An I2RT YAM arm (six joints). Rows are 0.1 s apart.
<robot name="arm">
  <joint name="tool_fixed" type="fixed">
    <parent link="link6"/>
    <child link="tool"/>
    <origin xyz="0 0 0" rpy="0 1.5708 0"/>
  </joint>
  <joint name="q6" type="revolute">
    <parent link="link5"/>
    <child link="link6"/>
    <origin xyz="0.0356 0 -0.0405" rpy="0 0 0"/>
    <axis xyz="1 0 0"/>
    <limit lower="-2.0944" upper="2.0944"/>
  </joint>
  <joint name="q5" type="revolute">
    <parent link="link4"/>
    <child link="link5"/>
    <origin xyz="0.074 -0.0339 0.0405" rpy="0 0 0"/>
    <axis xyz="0 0 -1"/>
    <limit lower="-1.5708" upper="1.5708"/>
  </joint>
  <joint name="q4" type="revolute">
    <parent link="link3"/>
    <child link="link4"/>
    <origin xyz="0.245 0.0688 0.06" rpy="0 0 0"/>
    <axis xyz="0 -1 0"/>
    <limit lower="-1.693" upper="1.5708"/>
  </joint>
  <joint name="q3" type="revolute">
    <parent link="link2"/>
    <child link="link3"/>
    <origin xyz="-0.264 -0.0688 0" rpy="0 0 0"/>
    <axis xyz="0 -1 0"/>
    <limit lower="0" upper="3.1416"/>
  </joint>
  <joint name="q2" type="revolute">
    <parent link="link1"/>
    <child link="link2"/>
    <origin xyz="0.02 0.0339 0.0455" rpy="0 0 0"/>
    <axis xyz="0 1 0"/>
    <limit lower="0" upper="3.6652"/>
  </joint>
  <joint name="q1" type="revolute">
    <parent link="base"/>
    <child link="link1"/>
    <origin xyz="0 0 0.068" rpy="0 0 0"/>
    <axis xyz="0 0 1"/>
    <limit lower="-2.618" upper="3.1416"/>
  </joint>
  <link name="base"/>
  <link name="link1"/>
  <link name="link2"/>
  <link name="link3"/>
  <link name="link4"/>
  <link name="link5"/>
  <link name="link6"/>
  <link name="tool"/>
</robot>
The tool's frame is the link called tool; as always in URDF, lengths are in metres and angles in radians.
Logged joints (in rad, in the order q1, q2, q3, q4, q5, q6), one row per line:
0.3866 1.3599 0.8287 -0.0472 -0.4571 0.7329
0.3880 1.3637 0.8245 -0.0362 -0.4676 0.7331
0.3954 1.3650 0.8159 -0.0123 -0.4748 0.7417
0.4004 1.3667 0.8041 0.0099 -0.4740 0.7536
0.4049 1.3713 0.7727 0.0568 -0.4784 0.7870
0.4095 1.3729 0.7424 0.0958 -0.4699 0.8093
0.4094 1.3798 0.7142 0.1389 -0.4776 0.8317
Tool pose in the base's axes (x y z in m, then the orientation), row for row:
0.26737 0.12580 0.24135 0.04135 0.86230 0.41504 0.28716
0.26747 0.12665 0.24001 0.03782 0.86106 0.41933 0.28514
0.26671 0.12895 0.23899 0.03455 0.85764 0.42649 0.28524
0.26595 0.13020 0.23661 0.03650 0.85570 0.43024 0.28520
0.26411 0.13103 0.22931 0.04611 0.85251 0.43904 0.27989
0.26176 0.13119 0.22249 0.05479 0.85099 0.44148 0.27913
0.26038 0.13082 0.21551 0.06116 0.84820 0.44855 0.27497
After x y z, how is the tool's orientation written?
As a quaternion, x y z w.
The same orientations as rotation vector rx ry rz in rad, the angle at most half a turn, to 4 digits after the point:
0.1105 2.3037 1.1088
0.1011 2.3027 1.1214
0.0924 2.2935 1.1405
0.0976 2.2883 1.1506
0.1236 2.2859 1.1772
0.1470 2.2827 1.1842
0.1644 2.2801 1.2058

